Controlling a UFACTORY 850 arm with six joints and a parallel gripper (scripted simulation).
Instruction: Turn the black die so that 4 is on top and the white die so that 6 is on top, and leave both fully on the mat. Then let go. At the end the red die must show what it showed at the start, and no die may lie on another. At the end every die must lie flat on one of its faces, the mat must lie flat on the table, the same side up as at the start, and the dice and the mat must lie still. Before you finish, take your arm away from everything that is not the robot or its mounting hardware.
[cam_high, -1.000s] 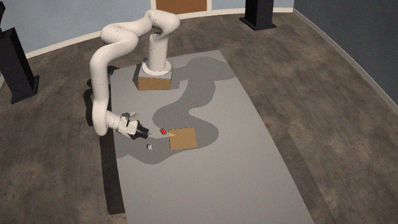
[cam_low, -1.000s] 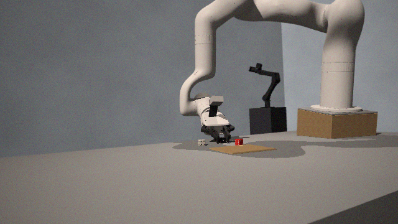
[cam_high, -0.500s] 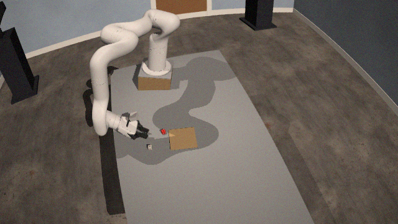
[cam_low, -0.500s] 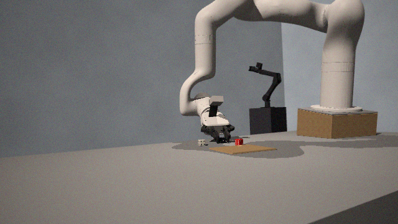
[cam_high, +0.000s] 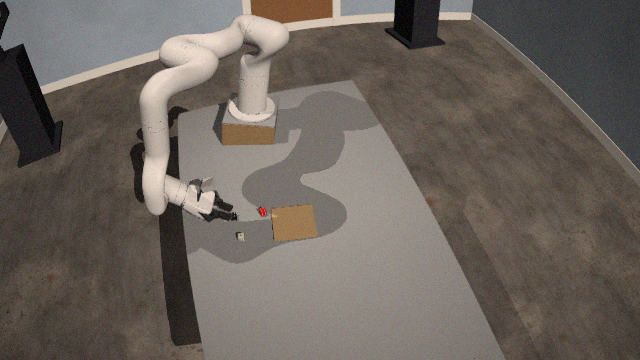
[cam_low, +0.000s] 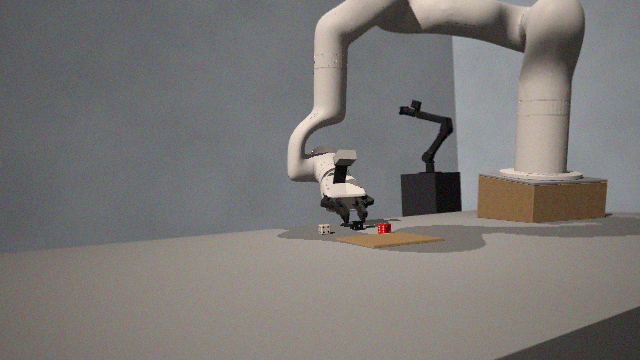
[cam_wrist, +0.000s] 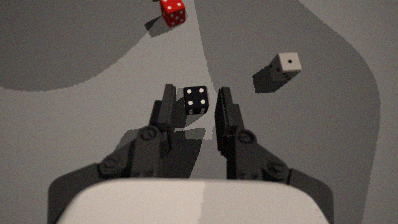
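Now: hand 3 cm above the black die, 2 cm to the right of it and 1 cm short of it. Also, from my hand: tan mat: 20 cm to the left, 11 cm ahead, 3 cm below; red die: 12 cm to the left, 3 cm below, 3 cm ahead; white die: 10 cm ahead, 3 cm below, 2 cm to the left.
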